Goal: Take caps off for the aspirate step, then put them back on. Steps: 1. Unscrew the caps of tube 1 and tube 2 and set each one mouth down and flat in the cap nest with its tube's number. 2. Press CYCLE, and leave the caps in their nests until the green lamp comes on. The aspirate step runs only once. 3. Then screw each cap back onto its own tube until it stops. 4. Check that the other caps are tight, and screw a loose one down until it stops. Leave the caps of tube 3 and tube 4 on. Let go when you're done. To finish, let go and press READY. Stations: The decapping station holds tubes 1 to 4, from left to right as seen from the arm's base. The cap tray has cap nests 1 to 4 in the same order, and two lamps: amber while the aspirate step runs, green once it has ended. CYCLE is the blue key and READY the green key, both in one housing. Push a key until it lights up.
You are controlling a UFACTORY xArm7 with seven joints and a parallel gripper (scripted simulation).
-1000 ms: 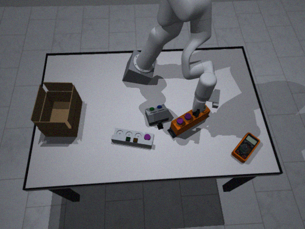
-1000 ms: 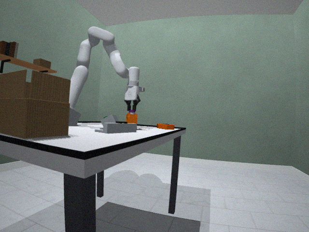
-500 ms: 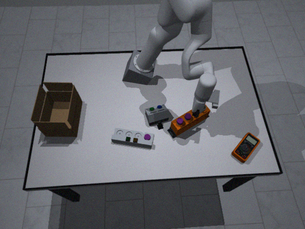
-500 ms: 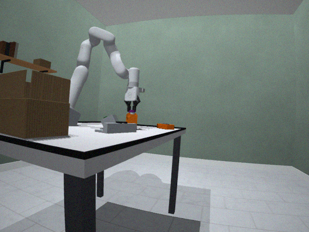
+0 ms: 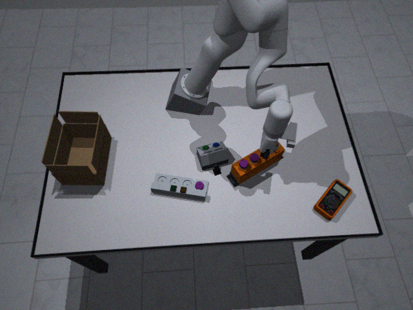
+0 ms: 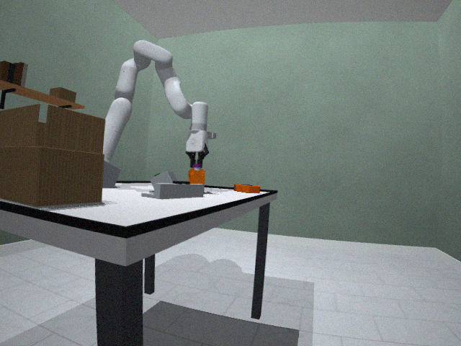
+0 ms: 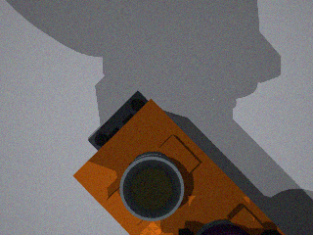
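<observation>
Right now my hand is 20 mm above the purple cap. The rest, counted from my hand: tube 1: 30 mm behind, 40 mm to the left, 10 mm below; blue key: 50 mm behind, 190 mm to the right, 60 mm below; grey key housing: 20 mm behind, 210 mm to the right, 80 mm below.
</observation>
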